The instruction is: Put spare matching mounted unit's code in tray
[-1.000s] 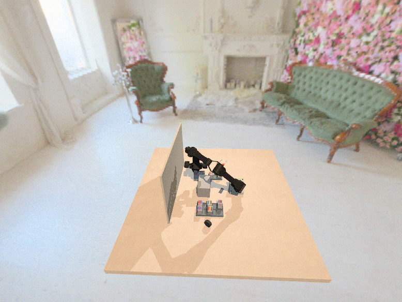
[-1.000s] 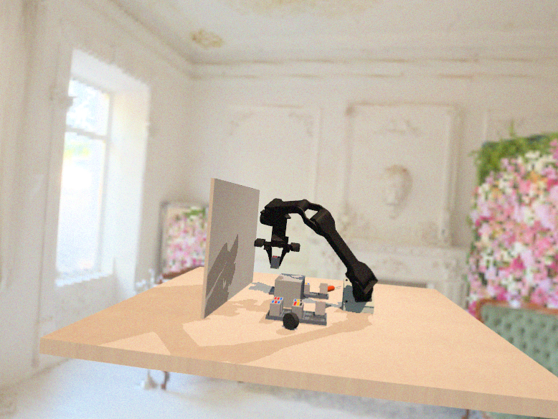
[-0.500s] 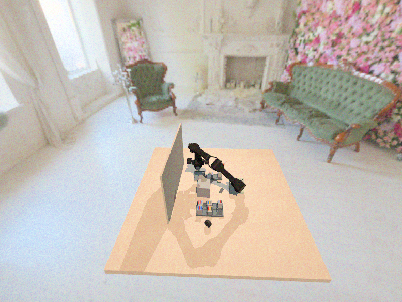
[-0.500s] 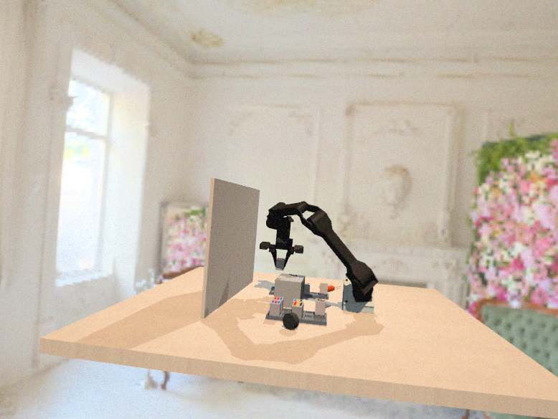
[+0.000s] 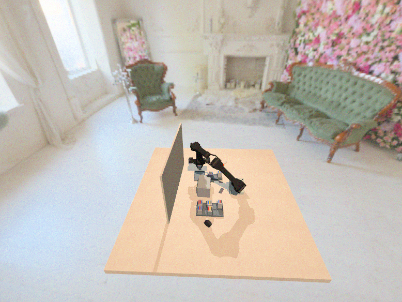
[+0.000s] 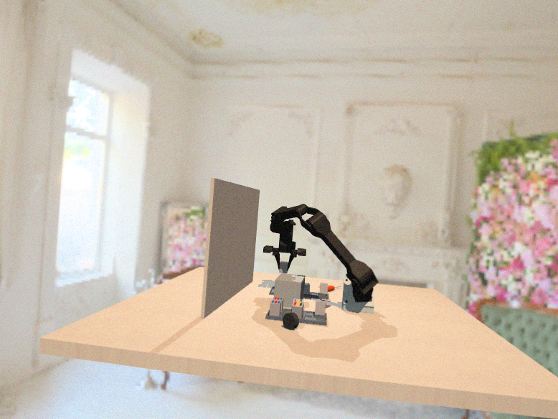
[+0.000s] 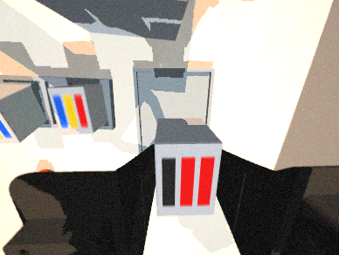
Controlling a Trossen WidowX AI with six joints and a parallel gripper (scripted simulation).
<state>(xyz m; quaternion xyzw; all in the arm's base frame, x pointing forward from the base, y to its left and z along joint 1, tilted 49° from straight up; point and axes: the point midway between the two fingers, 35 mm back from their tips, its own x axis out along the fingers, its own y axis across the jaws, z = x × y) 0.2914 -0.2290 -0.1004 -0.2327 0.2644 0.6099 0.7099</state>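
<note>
The grey tray is 90 mm below my gripper tip. From my gripper tip the other things lie so: grey spare block (20 mm above); mounted unit (20 mm behind, 190 mm to the left, 50 mm below); grey panel (200 mm ahead, 140 mm to the left, 130 mm above).
</note>
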